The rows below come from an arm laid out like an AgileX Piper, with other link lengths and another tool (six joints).
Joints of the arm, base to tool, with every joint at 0 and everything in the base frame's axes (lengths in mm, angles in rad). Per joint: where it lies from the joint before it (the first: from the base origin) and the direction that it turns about. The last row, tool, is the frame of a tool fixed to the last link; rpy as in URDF.
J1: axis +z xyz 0 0 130.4
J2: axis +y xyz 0 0 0
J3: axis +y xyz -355.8 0 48.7
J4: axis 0.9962 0 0.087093 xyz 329.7 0 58.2
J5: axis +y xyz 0 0 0
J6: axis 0.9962 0 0.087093 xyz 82.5 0 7.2
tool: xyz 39.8 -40 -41.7 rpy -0.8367 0.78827 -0.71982
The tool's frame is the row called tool.
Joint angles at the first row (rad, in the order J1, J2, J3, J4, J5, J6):
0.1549 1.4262 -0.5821 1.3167 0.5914 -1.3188
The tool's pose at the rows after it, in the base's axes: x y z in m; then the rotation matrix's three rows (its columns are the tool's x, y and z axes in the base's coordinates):
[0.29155 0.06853 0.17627], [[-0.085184 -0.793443 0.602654], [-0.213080 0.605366 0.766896], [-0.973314 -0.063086 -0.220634]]
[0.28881 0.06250 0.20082], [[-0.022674 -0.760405 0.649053], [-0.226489 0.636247 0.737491], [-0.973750 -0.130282 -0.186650]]
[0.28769 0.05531 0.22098], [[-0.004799 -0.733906 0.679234], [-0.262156 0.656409 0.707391], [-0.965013 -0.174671 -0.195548]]
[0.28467 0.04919 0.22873], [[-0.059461 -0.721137 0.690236], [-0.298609 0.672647 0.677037], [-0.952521 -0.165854 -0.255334]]
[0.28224 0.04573 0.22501], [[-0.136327 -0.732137 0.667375], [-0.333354 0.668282 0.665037], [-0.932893 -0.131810 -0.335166]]
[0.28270 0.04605 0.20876], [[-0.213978 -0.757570 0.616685], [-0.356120 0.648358 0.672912], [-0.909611 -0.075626 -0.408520]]
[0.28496 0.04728 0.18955], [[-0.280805 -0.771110 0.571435], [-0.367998 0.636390 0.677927], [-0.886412 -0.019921 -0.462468]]
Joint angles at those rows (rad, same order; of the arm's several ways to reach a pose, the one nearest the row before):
0.1549 1.3616 -0.5803 1.3145 0.5383 -1.3133
0.1550 1.2821 -0.5873 1.2663 0.4950 -1.2538
0.1549 1.2342 -0.6152 1.1167 0.4676 -1.1030
0.1549 1.2252 -0.6449 0.9084 0.4801 -0.8823
0.1549 1.2480 -0.6647 0.7608 0.5263 -0.7373
0.1550 1.3042 -0.6692 0.7178 0.5705 -0.7065
0.1549 1.3695 -0.6692 0.7135 0.5919 -0.7078

